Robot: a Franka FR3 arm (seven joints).
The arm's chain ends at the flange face. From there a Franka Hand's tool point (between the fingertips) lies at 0.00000 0.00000 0.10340 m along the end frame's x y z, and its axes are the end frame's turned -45 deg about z.
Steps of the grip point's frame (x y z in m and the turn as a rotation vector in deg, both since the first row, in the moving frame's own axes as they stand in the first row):
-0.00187 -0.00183 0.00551 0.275 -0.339 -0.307
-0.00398 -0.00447 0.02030 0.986 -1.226 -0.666
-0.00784 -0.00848 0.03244 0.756 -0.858 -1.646
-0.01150 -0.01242 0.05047 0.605 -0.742 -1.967
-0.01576 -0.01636 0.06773 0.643 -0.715 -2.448
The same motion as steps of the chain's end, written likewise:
-0.00183 -0.00006 0.00551 -0.045 -0.434 -0.307
-0.00315 -0.00067 0.02034 -0.170 -1.564 -0.666
-0.00948 -0.00061 0.03246 -0.072 -1.141 -1.646
-0.01520 -0.00085 0.05048 -0.097 -0.952 -1.967
-0.02098 -0.00055 0.06774 -0.051 -0.960 -2.448

